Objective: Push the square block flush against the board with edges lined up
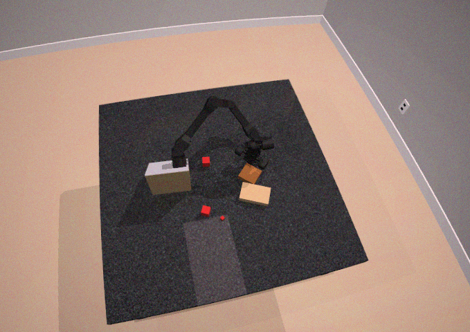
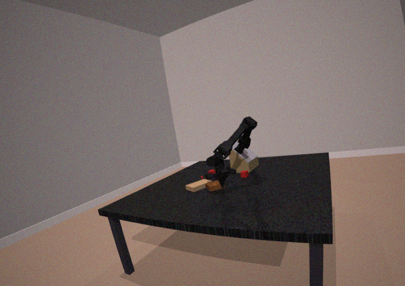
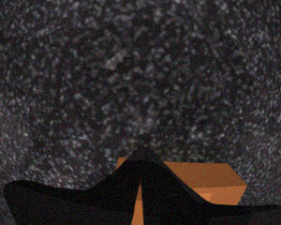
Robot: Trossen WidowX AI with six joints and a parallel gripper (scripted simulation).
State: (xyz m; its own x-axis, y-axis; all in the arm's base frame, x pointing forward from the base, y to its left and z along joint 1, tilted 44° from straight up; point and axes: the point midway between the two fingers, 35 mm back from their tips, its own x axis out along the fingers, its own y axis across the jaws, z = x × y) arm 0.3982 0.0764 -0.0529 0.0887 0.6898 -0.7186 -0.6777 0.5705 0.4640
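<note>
My gripper tip is now 2 cm past the square block and 7 cm to the left of it. From my gripper tip the other things lie so: light tan board: 3 cm behind, 19 cm to the right; then red piece: 22 cm behind, 28 cm to the right.
</note>
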